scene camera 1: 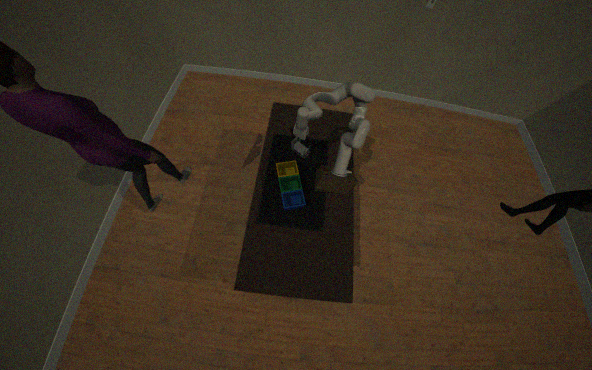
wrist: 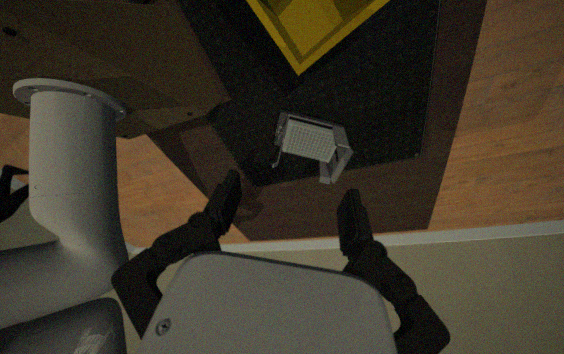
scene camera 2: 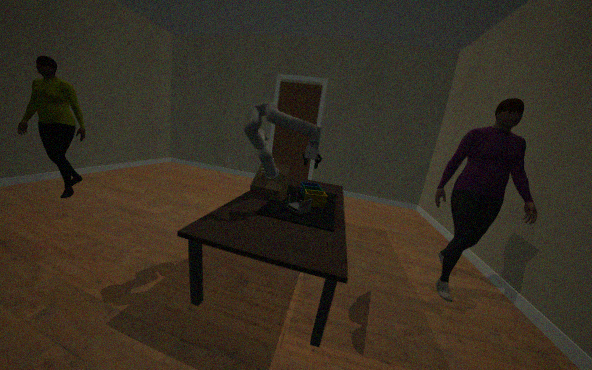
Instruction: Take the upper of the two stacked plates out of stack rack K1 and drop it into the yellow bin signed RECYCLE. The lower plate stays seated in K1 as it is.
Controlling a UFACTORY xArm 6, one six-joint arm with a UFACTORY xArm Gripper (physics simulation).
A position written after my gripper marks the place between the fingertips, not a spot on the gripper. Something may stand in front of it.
I see my gripper (wrist: 291,190) and a pale gridded plate (wrist: 302,139).
